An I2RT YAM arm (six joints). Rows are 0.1 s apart.
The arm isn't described. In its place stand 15 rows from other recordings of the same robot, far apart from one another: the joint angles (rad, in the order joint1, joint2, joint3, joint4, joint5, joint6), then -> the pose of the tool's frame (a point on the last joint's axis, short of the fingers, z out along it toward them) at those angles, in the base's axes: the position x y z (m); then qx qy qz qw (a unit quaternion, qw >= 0).
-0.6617 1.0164 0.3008 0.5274 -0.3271 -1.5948 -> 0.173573 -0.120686 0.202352 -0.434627 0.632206 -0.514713 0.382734
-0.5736 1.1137 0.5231 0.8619 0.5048 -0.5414 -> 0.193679 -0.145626 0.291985 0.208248 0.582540 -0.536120 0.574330
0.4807 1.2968 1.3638 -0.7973 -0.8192 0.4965 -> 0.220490 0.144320 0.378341 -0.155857 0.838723 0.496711 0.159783
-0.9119 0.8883 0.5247 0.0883 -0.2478 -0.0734 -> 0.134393 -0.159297 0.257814 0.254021 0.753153 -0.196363 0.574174
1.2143 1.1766 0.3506 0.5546 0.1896 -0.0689 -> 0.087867 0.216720 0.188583 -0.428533 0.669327 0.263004 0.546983
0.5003 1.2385 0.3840 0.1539 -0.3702 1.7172 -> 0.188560 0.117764 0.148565 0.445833 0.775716 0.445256 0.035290
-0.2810 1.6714 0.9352 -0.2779 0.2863 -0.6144 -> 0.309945 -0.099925 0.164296 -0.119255 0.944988 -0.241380 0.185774
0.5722 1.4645 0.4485 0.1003 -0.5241 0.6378 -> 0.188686 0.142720 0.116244 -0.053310 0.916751 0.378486 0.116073
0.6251 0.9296 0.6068 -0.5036 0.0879 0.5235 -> 0.153978 0.107263 0.223739 -0.031298 0.930241 0.163007 0.327261
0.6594 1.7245 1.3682 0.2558 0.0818 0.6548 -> 0.333643 0.254941 0.334178 0.025719 0.741172 0.385322 0.549117
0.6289 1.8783 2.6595 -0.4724 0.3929 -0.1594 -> 0.277675 0.185135 0.612717 -0.076679 0.594762 0.072204 0.796973
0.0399 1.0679 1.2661 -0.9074 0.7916 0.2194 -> 0.197145 -0.017478 0.387401 0.235499 0.820580 -0.297564 0.427369
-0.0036 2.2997 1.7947 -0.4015 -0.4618 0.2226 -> 0.504607 0.014046 0.161041 0.029713 0.922798 0.249738 0.291877
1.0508 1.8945 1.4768 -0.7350 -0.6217 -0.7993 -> 0.177797 0.352262 0.225173 -0.782020 0.509784 0.321627 0.158496
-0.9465 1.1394 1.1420 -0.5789 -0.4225 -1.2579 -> 0.154309 -0.189221 0.355933 -0.232073 0.833454 -0.332896 0.375068
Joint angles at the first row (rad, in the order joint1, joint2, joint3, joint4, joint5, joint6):
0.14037, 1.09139, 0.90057, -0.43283, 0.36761, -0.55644
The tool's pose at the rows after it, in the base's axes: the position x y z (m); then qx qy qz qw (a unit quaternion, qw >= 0):
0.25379 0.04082 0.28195 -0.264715 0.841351 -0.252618 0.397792
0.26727 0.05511 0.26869 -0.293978 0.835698 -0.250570 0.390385
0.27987 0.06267 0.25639 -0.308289 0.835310 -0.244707 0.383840
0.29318 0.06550 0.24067 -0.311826 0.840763 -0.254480 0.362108
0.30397 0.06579 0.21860 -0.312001 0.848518 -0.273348 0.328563
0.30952 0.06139 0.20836 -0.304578 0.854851 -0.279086 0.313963
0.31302 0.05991 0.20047 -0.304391 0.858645 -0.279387 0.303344
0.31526 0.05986 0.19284 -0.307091 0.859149 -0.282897 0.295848
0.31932 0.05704 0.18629 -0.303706 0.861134 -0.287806 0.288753
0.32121 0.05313 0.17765 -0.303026 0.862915 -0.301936 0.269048
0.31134 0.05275 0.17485 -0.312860 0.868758 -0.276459 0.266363
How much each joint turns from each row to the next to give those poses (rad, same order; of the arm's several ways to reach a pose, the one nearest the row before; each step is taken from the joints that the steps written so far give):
0.07156, 0.08765, -0.00658, 0.07363, 0.02069, -0.03709
0.04150, 0.07577, 0.00217, 0.05310, 0.00556, -0.02319
0.01342, 0.06892, 0.00599, 0.04400, -0.00954, -0.00792
0.00006, 0.07887, 0.01028, 0.02769, 0.02435, -0.00486
-0.00343, 0.08267, -0.00287, 0.02547, 0.04645, -0.00318
-0.01692, 0.03790, -0.00073, 0.01299, 0.01138, 0.00535
-0.00710, 0.02854, 0.00026, 0.00679, 0.00093, 0.00155
-0.00112, 0.02381, -0.00604, 0.01743, 0.00700, -0.00576
-0.01066, 0.02686, 0.00104, 0.01666, 0.00777, -0.00277
-0.01024, 0.02726, -0.00298, 0.00234, 0.02903, -0.01082
0.00044, -0.02953, -0.03336, -0.02075, -0.05151, 0.01043

